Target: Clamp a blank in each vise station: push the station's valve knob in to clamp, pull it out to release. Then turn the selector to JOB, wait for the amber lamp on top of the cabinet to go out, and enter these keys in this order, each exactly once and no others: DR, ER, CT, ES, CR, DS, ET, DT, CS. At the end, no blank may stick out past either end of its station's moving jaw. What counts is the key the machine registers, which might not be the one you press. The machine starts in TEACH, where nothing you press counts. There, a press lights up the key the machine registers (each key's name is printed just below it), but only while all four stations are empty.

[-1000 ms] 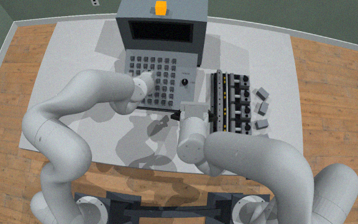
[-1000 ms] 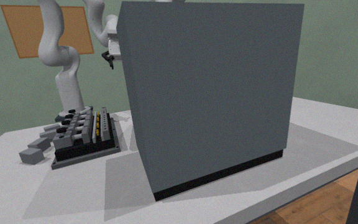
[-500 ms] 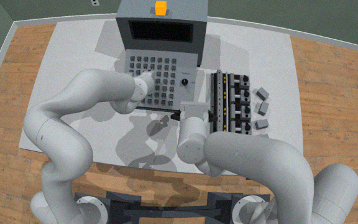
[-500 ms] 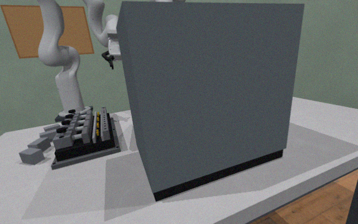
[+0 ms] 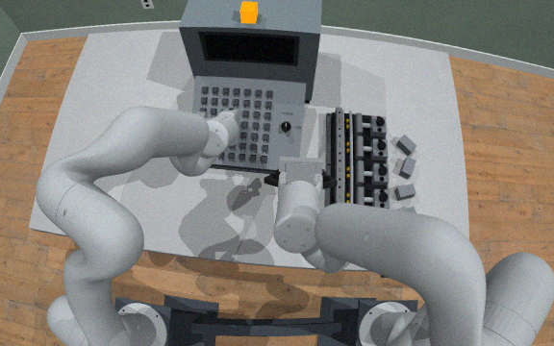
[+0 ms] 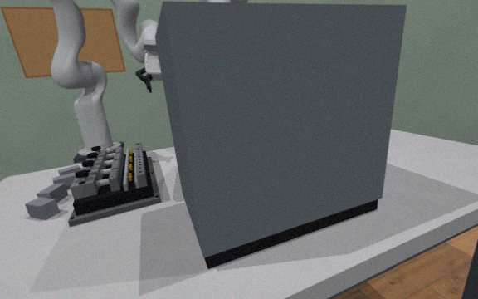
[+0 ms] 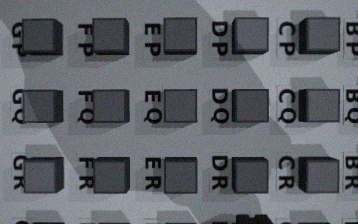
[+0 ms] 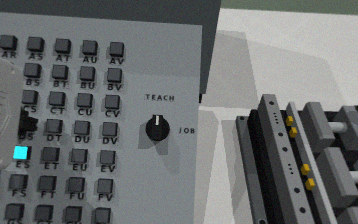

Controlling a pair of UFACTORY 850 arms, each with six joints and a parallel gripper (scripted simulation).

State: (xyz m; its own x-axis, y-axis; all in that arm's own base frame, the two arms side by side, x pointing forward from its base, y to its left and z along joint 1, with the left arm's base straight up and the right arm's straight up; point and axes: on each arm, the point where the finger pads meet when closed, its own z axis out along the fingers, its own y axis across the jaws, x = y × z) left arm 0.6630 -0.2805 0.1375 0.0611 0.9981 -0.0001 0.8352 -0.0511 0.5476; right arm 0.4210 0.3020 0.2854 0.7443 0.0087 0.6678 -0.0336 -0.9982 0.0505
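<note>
Right now my left hand is 4 cm above the ES key and 2 cm past it. From my left hand the other things lie so: key panel: 6 cm below, 5 cm to the right, 3 cm ahead; selector: 16 cm to the right, 1 cm below, 1 cm behind.
</note>
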